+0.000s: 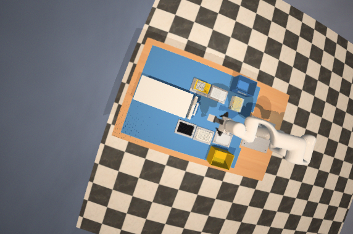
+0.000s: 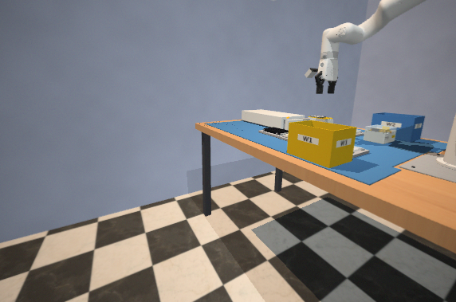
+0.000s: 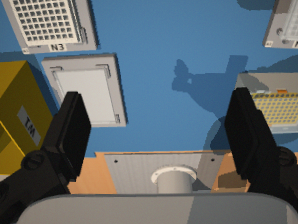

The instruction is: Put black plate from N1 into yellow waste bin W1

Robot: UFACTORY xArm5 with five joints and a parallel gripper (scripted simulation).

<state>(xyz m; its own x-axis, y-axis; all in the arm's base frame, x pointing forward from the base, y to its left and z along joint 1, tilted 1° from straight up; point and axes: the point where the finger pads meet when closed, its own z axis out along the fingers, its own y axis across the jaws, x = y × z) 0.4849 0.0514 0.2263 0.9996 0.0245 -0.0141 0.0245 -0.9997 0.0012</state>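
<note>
Right now the black plate is 170 mm ahead of my hand, 150 mm to the left of it and 220 mm below it. Also, from my hand: drawer 290 mm ahead, 40 mm to the right, 210 mm below; yellow tip box 170 mm ahead, 230 mm to the right, 180 mm below; white plate 150 mm to the left, 220 mm below.
</note>
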